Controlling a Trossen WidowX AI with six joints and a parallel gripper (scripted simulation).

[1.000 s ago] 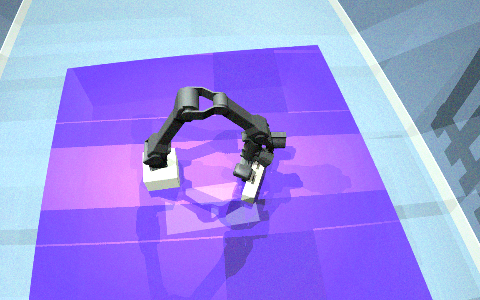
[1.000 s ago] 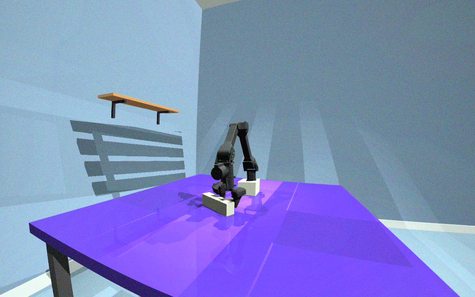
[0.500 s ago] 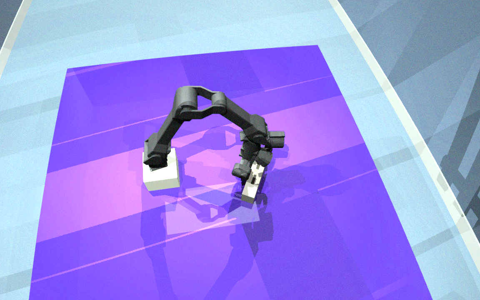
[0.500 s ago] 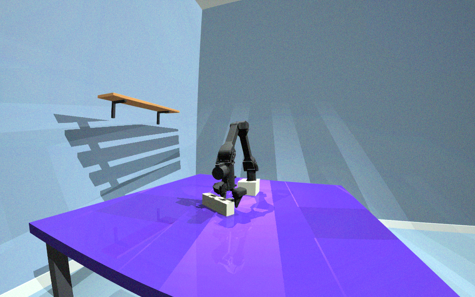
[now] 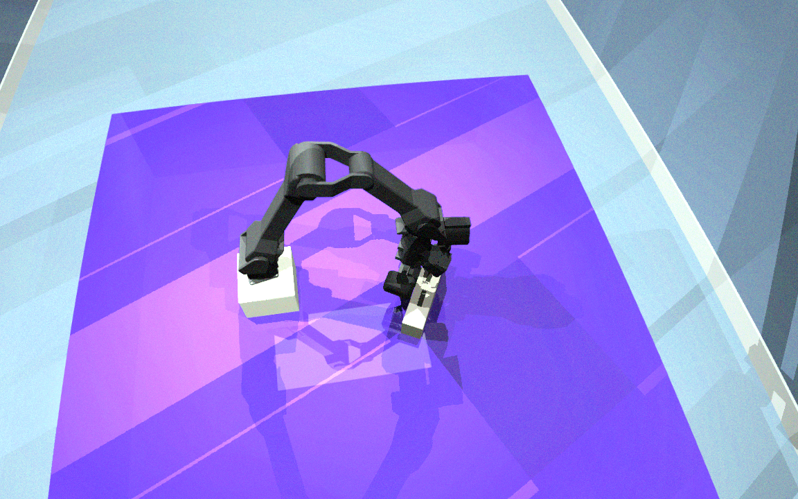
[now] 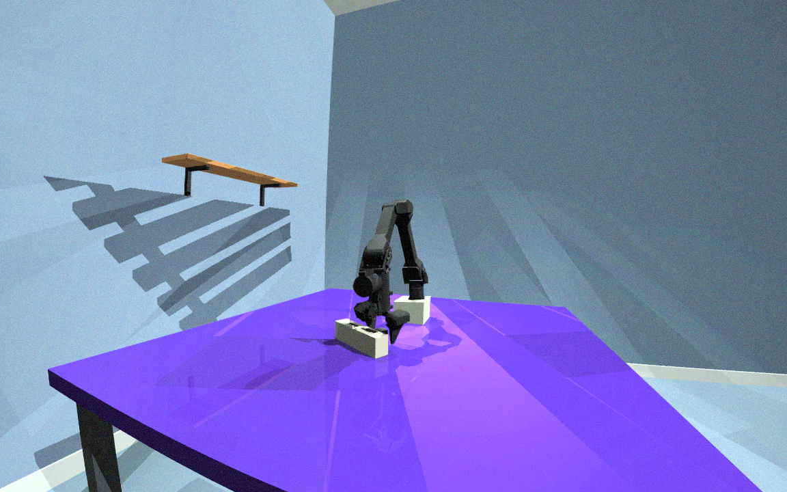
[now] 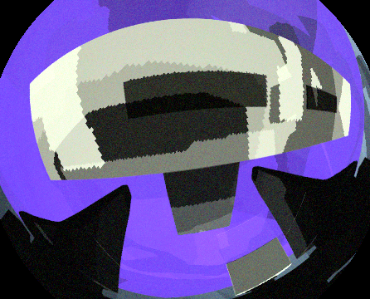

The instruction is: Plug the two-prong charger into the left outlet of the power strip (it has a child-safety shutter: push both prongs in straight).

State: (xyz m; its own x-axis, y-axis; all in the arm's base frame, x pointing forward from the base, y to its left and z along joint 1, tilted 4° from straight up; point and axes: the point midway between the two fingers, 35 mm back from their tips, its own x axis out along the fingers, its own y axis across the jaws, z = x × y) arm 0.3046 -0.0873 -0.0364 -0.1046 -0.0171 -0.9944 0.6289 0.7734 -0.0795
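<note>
Now: the dark charger 20 mm ahead of my gripper tip, 20 mm to the right of it and 10 mm above it.
</note>
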